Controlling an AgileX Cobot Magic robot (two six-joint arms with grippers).
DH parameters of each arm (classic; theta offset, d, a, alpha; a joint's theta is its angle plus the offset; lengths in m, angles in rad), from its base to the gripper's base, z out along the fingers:
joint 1: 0 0.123 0 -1.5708
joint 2: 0.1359 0 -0.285 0
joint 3: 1.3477 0 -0.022 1.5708
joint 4: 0 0.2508 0 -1.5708
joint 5: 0 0 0.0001 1.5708
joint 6: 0 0.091 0 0
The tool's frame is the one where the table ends.
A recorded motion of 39 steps. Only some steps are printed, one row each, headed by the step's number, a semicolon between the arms.
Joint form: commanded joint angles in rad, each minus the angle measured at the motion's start. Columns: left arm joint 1, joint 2, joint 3, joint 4, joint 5, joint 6; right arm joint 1, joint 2, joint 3, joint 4, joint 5, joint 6.
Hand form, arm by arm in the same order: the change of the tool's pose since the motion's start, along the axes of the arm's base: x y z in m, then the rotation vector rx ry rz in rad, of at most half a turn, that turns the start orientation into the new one. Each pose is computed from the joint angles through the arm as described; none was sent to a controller.
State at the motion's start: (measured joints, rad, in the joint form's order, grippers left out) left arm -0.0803 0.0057 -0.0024 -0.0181 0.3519 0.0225; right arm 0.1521 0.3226 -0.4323 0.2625 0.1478 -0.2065
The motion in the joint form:
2: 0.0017 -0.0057 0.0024 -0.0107 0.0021 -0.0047; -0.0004 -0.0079 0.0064 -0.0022 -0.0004 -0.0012
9: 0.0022 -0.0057 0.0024 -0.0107 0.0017 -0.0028; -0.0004 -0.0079 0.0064 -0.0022 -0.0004 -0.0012
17: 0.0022 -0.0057 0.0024 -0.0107 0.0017 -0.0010; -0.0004 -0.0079 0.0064 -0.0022 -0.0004 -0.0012
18: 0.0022 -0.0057 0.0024 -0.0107 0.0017 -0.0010; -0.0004 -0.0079 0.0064 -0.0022 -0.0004 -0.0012
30: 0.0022 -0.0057 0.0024 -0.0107 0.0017 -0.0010; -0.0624 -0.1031 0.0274 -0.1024 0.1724 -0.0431
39: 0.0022 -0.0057 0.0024 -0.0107 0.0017 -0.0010; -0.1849 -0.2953 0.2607 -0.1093 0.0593 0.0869
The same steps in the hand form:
2: -0.0004 -0.0002 -0.0007 -0.0152 0.0000 0.0020; -0.0011 -0.0002 -0.0015 -0.0030 -0.0024 -0.0010
9: -0.0003 -0.0002 -0.0006 -0.0134 -0.0005 0.0020; -0.0011 -0.0002 -0.0015 -0.0030 -0.0024 -0.0010
17: -0.0003 -0.0002 -0.0006 -0.0117 -0.0007 0.0015; -0.0011 -0.0002 -0.0015 -0.0030 -0.0024 -0.0010
18: -0.0003 -0.0002 -0.0006 -0.0117 -0.0007 0.0015; -0.0011 -0.0002 -0.0015 -0.0030 -0.0024 -0.0010
30: -0.0003 -0.0002 -0.0006 -0.0117 -0.0007 0.0015; -0.0169 -0.0052 -0.0178 -0.1606 0.0722 -0.0511
39: -0.0003 -0.0002 -0.0006 -0.0117 -0.0007 0.0015; -0.0266 -0.0138 -0.0740 -0.0242 0.0252 -0.1926

